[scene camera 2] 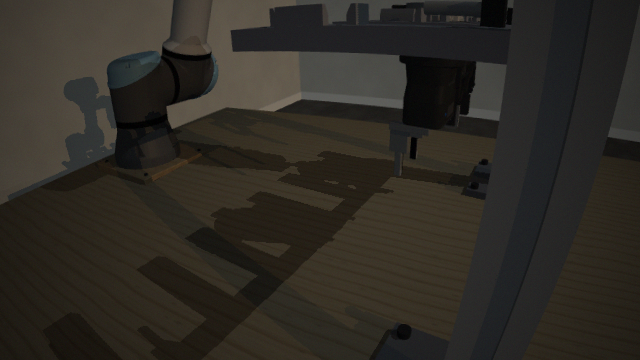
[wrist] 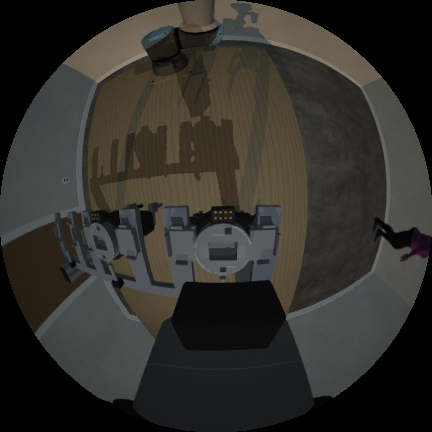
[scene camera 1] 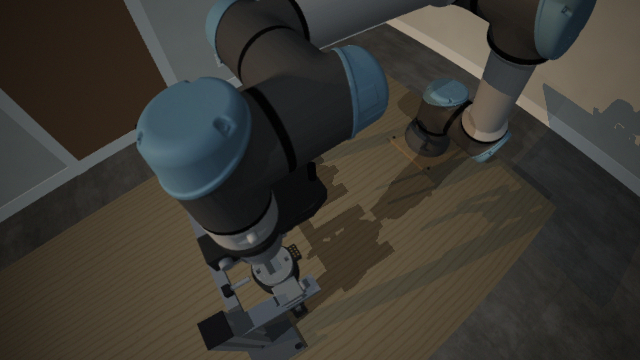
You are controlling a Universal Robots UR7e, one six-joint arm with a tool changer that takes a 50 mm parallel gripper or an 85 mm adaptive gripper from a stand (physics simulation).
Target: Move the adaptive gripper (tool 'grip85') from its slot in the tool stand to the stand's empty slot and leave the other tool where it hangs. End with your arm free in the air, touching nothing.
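Pixels of known places: arm's base, origin of the base link: (scene camera 2: 148,156) (wrist: 170,65) (scene camera 1: 426,138).
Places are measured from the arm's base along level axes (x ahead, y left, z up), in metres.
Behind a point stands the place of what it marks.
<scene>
The adaptive gripper (scene camera 1: 285,272) (wrist: 205,250) hangs in the near end slot of the tool stand (scene camera 1: 260,312) @(x 0.644, y 0.319, z 0.269 m) (scene camera 2: 370,42) @(x 0.683, y -0.163, z 0.262 m) (wrist: 150,287) @(x 0.692, y 0.157, z 0.269 m). Its round grey top plate is uncovered, between two slot arms. The arm's coupling (scene camera 1: 265,250) @(x 0.592, y 0.297, z 0.439 m) is a little above that plate, apart from it, and bears no tool. The fingers are mostly hidden, so their opening cannot be told. The other tool (scene camera 2: 430,95) @(x 0.630, y 0.049, z 0.193 m) (wrist: 109,250) @(x 0.626, y 0.104, z 0.287 m) hangs in the middle slot; its dark body and fingers show under the stand in scene camera 2. The empty slot (wrist: 75,230) @(x 0.623, y -0.029, z 0.268 m) is at the far left in the wrist view.
The robot base (scene camera 1: 427,140) @(x 0.050, y 0.040, z 0.059 m) (scene camera 2: 145,145) @(x 0.062, y -0.025, z 0.047 m) (wrist: 170,65) @(x 0.061, y 0.030, z 0.046 m) stands across the wooden table. A stand post (scene camera 2: 525,175) @(x 0.752, y -0.147, z 0.212 m) rises close to scene camera 2. The forearm and wrist hide the stand's other slots in scene camera 1. A person (wrist: 420,242) shows at the right of the wrist view.
</scene>
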